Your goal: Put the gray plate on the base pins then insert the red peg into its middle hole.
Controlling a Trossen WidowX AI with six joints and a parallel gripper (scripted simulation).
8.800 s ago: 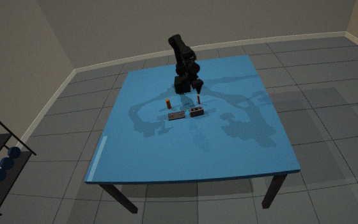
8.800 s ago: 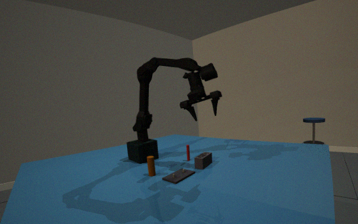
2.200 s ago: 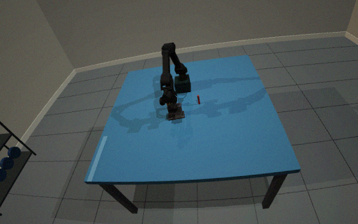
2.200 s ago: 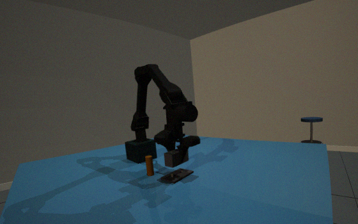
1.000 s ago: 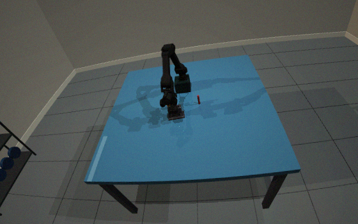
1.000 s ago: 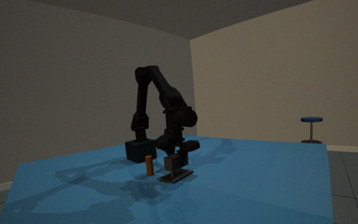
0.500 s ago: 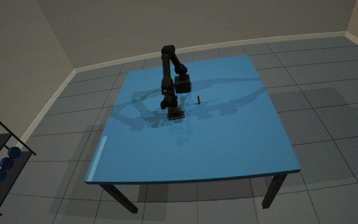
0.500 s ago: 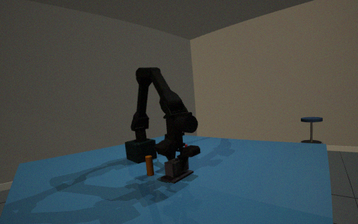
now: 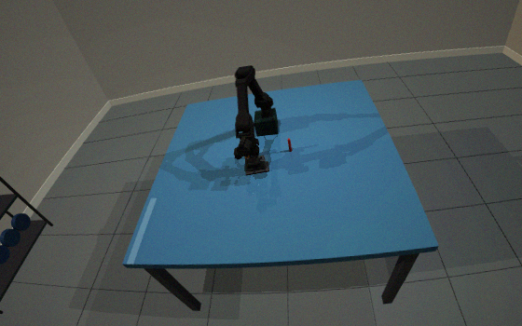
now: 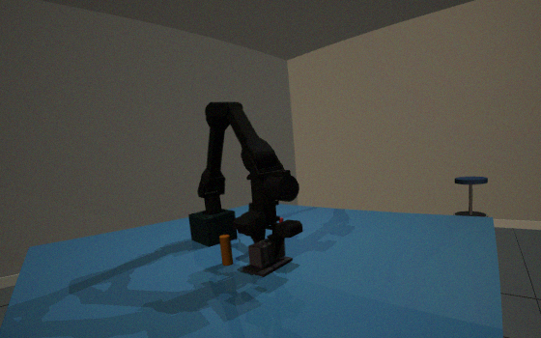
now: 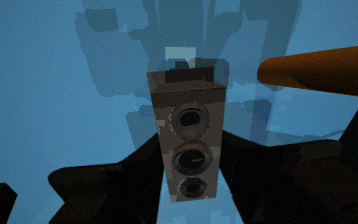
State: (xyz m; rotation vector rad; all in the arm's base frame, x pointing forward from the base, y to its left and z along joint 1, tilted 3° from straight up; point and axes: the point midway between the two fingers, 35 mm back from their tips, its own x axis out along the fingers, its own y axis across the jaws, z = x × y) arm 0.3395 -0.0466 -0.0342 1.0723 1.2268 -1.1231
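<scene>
Now: gripper tip 3 cm below the gray plate. From my gripper tip the other things lie so: red peg: 12 cm behind, 17 cm to the left, 1 cm above; dark flat base: 2 cm below; orange cylinder: 10 cm behind, 6 cm to the right, 1 cm above.
</scene>
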